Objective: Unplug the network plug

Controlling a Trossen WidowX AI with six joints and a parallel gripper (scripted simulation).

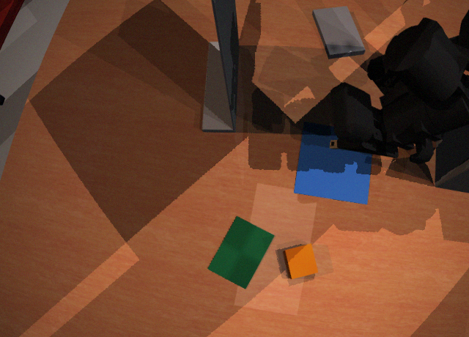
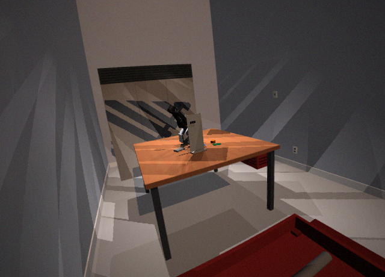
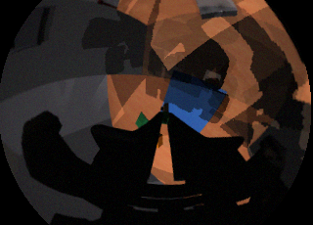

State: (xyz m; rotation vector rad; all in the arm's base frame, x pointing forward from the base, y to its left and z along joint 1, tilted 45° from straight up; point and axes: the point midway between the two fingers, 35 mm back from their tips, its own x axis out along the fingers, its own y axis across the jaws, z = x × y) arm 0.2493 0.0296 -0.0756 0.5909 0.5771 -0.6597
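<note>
Right now my gripper tip is 80 mm above the blue square and 10 mm past it. From my gripper tip the other things lie so: green flat patch: 180 mm to the left, 90 mm ahead, 80 mm below; then orange cube: 160 mm to the left, 70 mm below; then upright grey panel: 190 mm ahead, 90 mm to the right, 90 mm above.
</note>
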